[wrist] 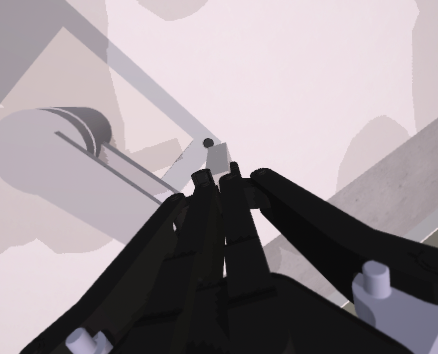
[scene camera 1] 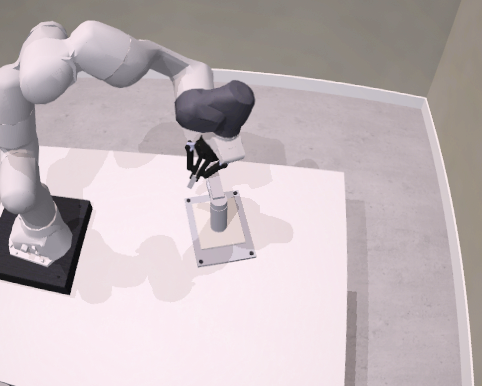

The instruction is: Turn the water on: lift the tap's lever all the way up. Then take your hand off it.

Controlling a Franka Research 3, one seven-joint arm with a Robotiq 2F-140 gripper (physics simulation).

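Observation:
The tap's grey upright body [scene camera 1: 218, 219] [wrist: 100, 127] stands on a flat plate [scene camera 1: 225, 255] [wrist: 150, 90] with dark corner bolts. Its pale lever [scene camera 1: 215, 187] [wrist: 100, 195] runs from the cap towards the arm's side of the tap, beneath the gripper's black linkage in the scene view. It looks tilted upward; its exact angle is hard to tell. My gripper [scene camera 1: 192, 181] [wrist: 221, 159] is shut with nothing between its fingers. The fingertips are beside the lever, left of it in the scene view. The lever's far end is partly hidden by the black fingers in the wrist view; contact cannot be told.
The white table [scene camera 1: 280, 310] carries the tap plate and the black base block [scene camera 1: 80, 250] of the arm at the left. The arm reaches over from the upper left. The table's back edge runs behind the tap, and its right edge lies beyond it.

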